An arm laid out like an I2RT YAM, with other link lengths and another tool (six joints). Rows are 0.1 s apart.
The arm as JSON. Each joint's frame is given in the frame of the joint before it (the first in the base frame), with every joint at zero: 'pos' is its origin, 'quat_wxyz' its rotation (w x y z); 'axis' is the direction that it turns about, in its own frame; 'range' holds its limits. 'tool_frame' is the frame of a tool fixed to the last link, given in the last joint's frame.
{
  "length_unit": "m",
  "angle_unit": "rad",
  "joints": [
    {
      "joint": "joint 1",
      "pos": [
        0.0,
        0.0,
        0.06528
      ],
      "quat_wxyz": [
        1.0,
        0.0,
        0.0,
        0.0
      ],
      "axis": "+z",
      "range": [
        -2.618,
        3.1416
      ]
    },
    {
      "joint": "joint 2",
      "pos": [
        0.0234,
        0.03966,
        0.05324
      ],
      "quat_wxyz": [
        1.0,
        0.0,
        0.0,
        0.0
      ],
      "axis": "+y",
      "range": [
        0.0,
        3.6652
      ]
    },
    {
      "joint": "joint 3",
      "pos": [
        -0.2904,
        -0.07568,
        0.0
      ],
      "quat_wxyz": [
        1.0,
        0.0,
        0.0,
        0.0
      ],
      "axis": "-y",
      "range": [
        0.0,
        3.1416
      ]
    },
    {
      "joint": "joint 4",
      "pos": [
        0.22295,
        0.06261,
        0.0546
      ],
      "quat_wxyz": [
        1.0,
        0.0,
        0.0,
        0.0
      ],
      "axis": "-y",
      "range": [
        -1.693,
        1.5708
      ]
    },
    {
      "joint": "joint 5",
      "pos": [
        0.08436,
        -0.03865,
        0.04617
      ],
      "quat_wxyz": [
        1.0,
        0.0,
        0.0,
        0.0
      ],
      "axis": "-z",
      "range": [
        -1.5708,
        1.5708
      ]
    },
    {
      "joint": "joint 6",
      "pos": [
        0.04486,
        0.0,
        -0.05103
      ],
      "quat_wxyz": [
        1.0,
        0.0,
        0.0,
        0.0
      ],
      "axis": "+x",
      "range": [
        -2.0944,
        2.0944
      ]
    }
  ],
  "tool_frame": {
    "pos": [
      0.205,
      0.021,
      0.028
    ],
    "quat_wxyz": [
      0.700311,
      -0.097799,
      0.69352,
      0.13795
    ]
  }
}
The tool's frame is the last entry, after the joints.
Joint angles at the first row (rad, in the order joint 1, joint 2, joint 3, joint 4, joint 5, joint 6):
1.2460, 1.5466, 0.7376, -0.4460, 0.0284, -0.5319
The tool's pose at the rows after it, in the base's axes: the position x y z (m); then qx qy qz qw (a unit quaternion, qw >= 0):
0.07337 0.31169 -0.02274 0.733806 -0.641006 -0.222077 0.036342
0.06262 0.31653 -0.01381 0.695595 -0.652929 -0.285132 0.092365
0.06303 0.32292 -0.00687 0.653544 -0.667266 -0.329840 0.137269
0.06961 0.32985 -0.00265 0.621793 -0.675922 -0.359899 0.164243
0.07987 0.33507 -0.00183 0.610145 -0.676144 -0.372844 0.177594
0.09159 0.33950 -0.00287 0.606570 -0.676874 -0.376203 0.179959
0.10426 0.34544 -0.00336 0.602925 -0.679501 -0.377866 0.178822
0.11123 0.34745 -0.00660 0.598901 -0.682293 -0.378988 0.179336
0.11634 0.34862 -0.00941 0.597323 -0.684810 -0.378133 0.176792
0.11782 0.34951 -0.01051 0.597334 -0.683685 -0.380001 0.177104
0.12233 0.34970 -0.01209 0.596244 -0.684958 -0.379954 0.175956
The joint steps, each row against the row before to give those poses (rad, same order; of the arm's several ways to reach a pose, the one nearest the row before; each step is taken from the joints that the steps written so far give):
-0.0909, 0.0534, 0.0895, -0.1133, -0.1842, -0.0092
-0.0849, 0.0785, 0.0908, -0.1027, -0.1623, -0.0075
-0.0717, 0.0917, 0.0964, -0.0957, -0.1129, -0.0027
-0.0544, 0.0775, 0.0787, -0.0663, -0.0723, -0.0094
-0.0376, 0.0640, 0.0710, -0.0511, -0.0313, -0.0321
-0.0247, 0.0438, 0.0543, -0.0286, -0.0062, -0.0232
-0.0192, 0.0388, 0.0563, -0.0245, -0.0013, -0.0113
-0.0126, 0.0251, 0.0227, -0.0046, -0.0010, -0.0046
-0.0070, 0.0115, 0.0079, 0.0060, 0.0035, 0.0001
-0.0039, 0.0091, 0.0060, 0.0002, -0.0039, -0.0060
-0.0088, 0.0105, 0.0103, -0.0019, 0.0014, -0.0057

